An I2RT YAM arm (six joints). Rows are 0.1 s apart.
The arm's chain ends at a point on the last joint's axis. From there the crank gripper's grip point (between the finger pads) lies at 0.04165 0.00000 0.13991 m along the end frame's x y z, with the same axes.
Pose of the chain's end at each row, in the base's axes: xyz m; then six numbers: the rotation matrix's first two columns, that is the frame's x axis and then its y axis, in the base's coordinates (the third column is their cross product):
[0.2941 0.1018 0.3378 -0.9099 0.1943 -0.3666 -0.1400 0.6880 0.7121]
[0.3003 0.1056 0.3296 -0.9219 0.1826 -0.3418 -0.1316 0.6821 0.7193]
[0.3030 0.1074 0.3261 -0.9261 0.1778 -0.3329 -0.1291 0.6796 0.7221]
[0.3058 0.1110 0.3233 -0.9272 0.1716 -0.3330 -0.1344 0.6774 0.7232]
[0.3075 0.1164 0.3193 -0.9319 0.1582 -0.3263 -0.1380 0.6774 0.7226]
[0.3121 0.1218 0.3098 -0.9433 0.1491 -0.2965 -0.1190 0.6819 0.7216]
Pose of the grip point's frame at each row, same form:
[0.3108 0.2077 0.2388 -0.9099 0.1943 -0.3666 -0.1400 0.6880 0.7121]
[0.3129 0.2123 0.2307 -0.9219 0.1826 -0.3418 -0.1316 0.6821 0.7193]
[0.3140 0.2144 0.2274 -0.9261 0.1778 -0.3329 -0.1291 0.6796 0.7221]
[0.3161 0.2182 0.2248 -0.9272 0.1716 -0.3330 -0.1344 0.6774 0.7232]
[0.3156 0.2235 0.2204 -0.9319 0.1582 -0.3263 -0.1380 0.6774 0.7226]
[0.3162 0.2282 0.2099 -0.9433 0.1491 -0.2965 -0.1190 0.6819 0.7216]

